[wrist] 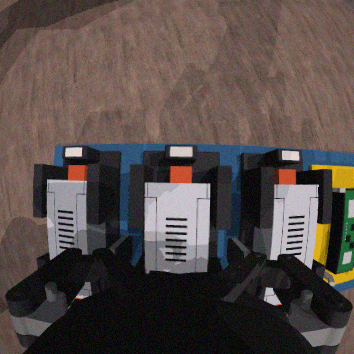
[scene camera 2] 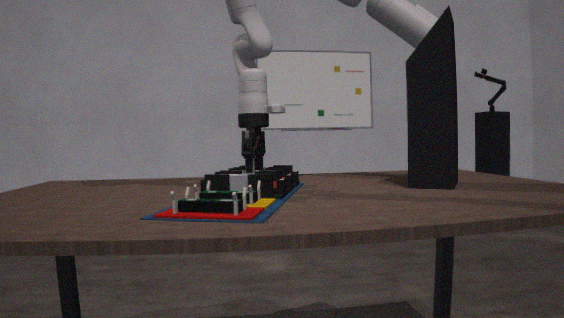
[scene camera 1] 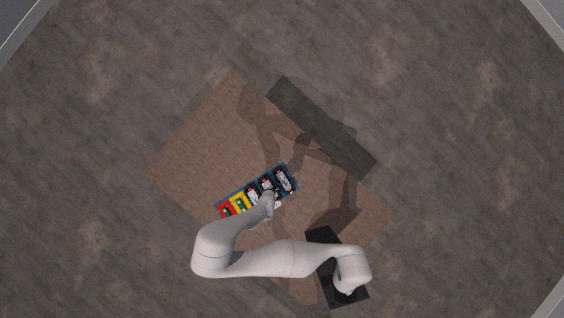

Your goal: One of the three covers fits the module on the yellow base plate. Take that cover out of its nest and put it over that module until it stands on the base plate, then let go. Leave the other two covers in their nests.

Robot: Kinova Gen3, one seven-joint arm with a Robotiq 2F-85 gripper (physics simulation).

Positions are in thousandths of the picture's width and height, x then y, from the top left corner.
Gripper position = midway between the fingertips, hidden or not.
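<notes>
The gripper (scene camera 2: 451,546) is visible in the scene. From the wrist, the view takes in a cover (wrist: 487,640), a cover (wrist: 832,614) and a cover (wrist: 185,592), along with the gripper (wrist: 507,699) itself.
</notes>
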